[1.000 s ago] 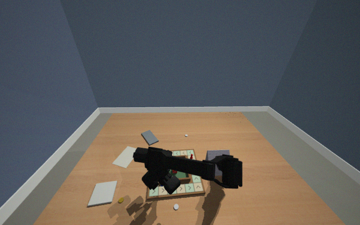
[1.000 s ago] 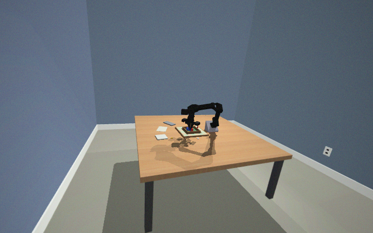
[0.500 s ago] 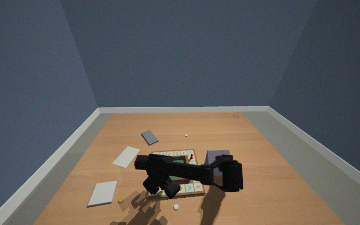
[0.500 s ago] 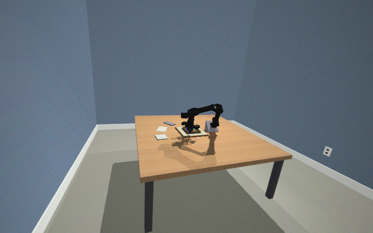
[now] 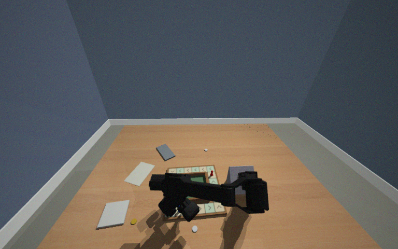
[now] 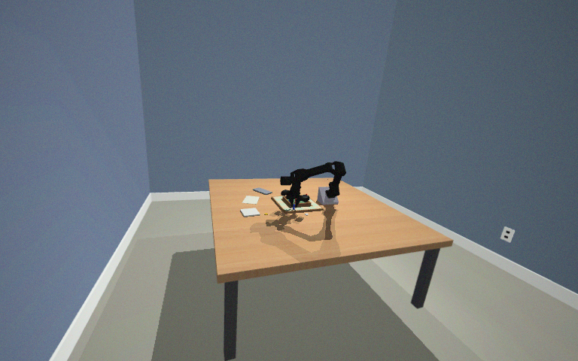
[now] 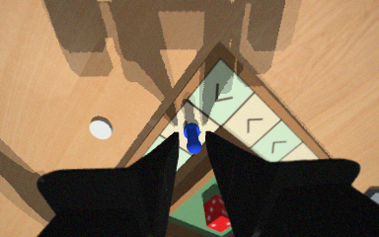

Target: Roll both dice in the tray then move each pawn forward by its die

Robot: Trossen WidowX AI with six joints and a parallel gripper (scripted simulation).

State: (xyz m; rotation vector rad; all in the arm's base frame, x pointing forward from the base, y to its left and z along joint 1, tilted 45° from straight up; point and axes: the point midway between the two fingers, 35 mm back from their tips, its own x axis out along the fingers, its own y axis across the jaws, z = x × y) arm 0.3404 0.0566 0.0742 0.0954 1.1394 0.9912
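My gripper tip is right at the blue pawn. Also, from my gripper tip: green tray (70 mm behind, 110 mm to the right, 20 mm below); red pawn (180 mm behind, 180 mm to the right); yellow token (200 mm ahead, 10 mm to the left, 20 mm below).
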